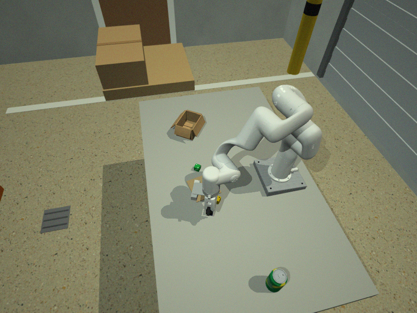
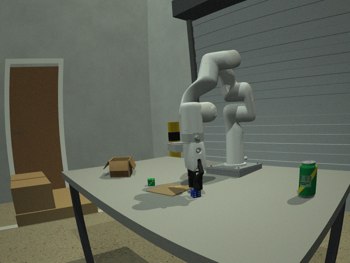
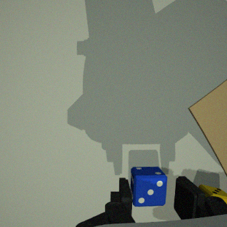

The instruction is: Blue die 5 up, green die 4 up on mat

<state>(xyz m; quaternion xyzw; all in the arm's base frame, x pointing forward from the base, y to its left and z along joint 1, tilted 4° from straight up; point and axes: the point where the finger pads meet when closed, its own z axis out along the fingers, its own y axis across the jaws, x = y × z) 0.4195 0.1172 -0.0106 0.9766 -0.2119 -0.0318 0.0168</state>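
My gripper is now 4 cm above the blue die. From my hand the other things lie so: green die 28 cm to the right, 4 cm below; yellow die 5 cm behind, 5 cm to the right, 4 cm below; cardboard mat 1 cm behind, 15 cm to the right, 5 cm below.
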